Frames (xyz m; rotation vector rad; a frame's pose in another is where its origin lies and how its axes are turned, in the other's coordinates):
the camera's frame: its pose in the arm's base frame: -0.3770 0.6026 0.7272 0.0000 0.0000 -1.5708
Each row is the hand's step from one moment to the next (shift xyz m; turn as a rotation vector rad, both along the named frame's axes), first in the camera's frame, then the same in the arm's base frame.
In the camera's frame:
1: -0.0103 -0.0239 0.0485 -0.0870 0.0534 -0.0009
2: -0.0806 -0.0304 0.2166 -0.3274 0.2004 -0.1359
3: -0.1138 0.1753 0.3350 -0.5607 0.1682 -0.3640
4: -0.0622 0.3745 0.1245 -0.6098 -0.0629 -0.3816
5: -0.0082 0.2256 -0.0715 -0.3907 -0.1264 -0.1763
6: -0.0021 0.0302 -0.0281 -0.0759 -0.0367 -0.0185
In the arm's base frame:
1: -0.0239 0.0103 0.0485 0.0534 0.0870 -0.0009
2: -0.0304 0.0806 0.2166 0.2004 0.3274 -0.1359
3: 0.1753 0.1138 0.3350 0.1682 0.5607 -0.3640
4: 0.3745 0.0622 0.1245 -0.0629 0.6098 -0.3816
5: 0.2256 0.0082 -0.0715 -0.1264 0.3907 -0.1763
6: 0.0302 0.0021 -0.0281 -0.0367 0.0759 -0.0185

